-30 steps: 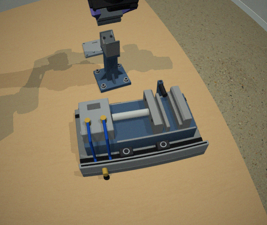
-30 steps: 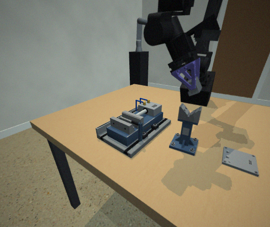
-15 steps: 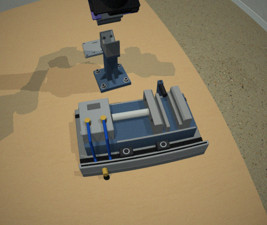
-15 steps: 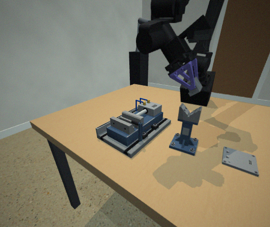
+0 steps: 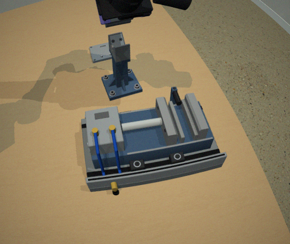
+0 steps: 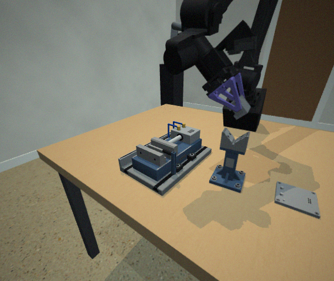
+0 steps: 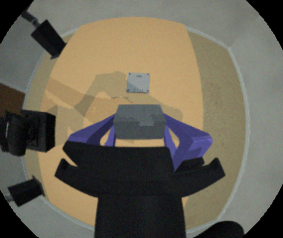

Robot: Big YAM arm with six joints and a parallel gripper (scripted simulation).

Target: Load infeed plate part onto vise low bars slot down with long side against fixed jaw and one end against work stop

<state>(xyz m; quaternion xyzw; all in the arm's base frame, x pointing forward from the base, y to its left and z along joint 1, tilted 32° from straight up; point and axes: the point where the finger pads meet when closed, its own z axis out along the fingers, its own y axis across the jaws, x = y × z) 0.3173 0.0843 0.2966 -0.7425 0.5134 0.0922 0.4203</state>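
The grey part lies 10 mm below my hand. The rest, counted from my hand: cylinder rod (200 mm to the right, 160 mm below, 10 mm ahead); v-block stand (180 mm below); black work stop (150 mm to the right, 150 mm below, 100 mm ahead).
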